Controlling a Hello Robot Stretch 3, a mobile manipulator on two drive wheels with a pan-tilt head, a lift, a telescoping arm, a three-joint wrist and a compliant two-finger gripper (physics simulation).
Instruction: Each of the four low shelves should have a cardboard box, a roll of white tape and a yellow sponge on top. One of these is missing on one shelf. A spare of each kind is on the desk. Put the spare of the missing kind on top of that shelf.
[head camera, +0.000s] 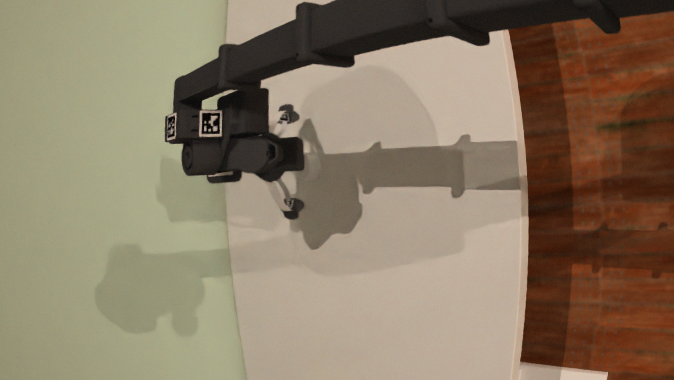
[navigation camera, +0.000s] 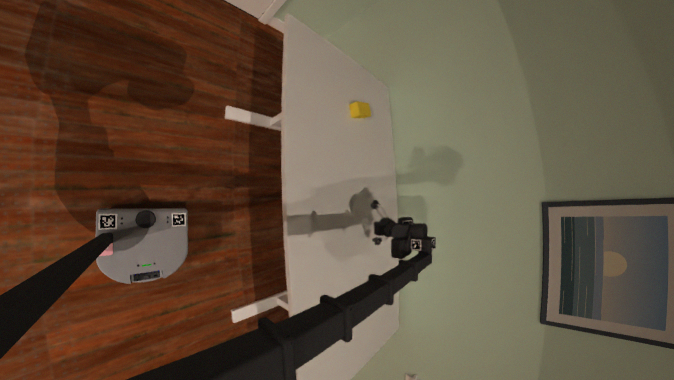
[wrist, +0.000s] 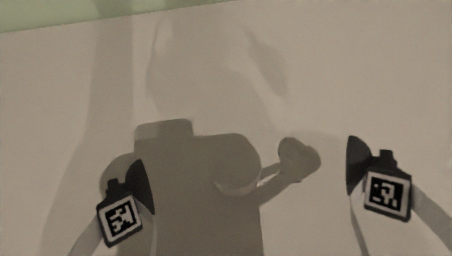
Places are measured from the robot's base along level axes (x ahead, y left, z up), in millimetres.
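Where they show: gripper, fingertip midpoint: (wrist: 244, 167); robot's base, link origin: (navigation camera: 146, 218).
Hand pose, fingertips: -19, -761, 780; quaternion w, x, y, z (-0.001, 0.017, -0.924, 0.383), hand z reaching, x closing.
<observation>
Things, the pixels of their top centre, and the offset from my fingertips, as dx, dy, dz. Level surfaces: height alone.
- white desk, surface height: dz -60
- white tape, top centre: (wrist: 234, 162) (head camera: 301, 166) (navigation camera: 370, 219) +9, -21, -36
- yellow sponge, top centre: (navigation camera: 364, 108) +511, +27, -15
The white desk (head camera: 380, 320) (navigation camera: 320, 90) (wrist: 400, 75) stands against the green wall. My gripper (head camera: 290, 161) (navigation camera: 376, 223) (wrist: 244, 167) is open and empty above the desk's wall side, fingers wide apart. The roll of white tape (head camera: 312, 166) (wrist: 237, 189) is faint against the white desk, lying in the gripper's shadow. In the wrist view it appears between the two fingers, near the middle; in the head view it is just right of the gripper body. A yellow sponge (navigation camera: 360, 110) lies toward the desk's far end. The cardboard box and low shelves cannot be made out.
My dark arm (head camera: 380, 30) (navigation camera: 310, 335) reaches over the desk and hides part of it in the navigation view. My base (navigation camera: 145, 252) stands on the wooden floor beside the desk. White desk legs (navigation camera: 250, 116) (navigation camera: 257, 308) stick out. A framed picture (navigation camera: 615, 265) hangs on the wall.
</observation>
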